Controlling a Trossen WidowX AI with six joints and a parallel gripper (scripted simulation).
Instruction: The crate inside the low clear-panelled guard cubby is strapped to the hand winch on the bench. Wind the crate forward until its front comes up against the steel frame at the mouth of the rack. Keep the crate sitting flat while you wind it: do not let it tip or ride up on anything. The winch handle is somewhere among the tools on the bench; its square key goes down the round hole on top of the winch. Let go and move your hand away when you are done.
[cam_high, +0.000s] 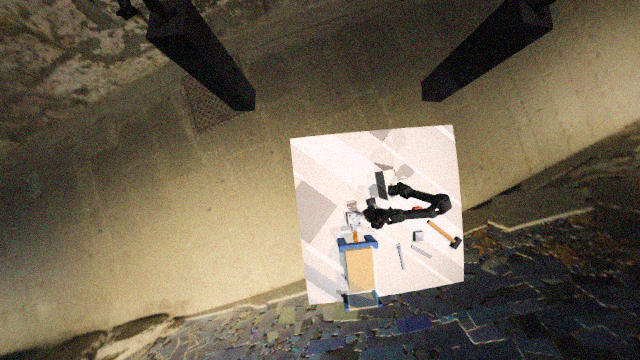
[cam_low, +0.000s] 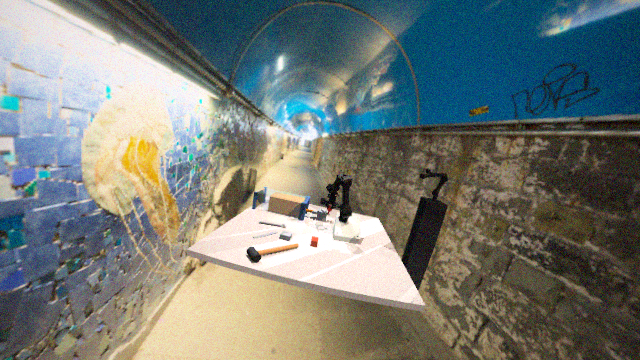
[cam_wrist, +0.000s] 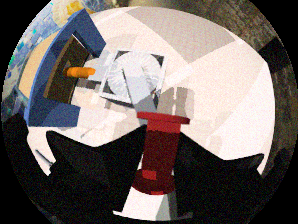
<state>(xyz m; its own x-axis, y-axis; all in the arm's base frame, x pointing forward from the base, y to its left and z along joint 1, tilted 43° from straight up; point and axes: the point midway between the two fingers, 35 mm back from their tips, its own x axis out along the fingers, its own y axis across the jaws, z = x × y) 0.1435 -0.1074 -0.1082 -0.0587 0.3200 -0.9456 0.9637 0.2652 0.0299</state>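
Right now the winch handle is 30 mm below my gripper tip, 20 mm ahead of it and 10 mm to the right of it. Also, from my gripper tip: hand winch: 100 mm below, 70 mm to the right, 50 mm ahead; blue steel frame: 220 mm ahead, 40 mm to the right, 30 mm below; dark red knob: 20 mm to the left.
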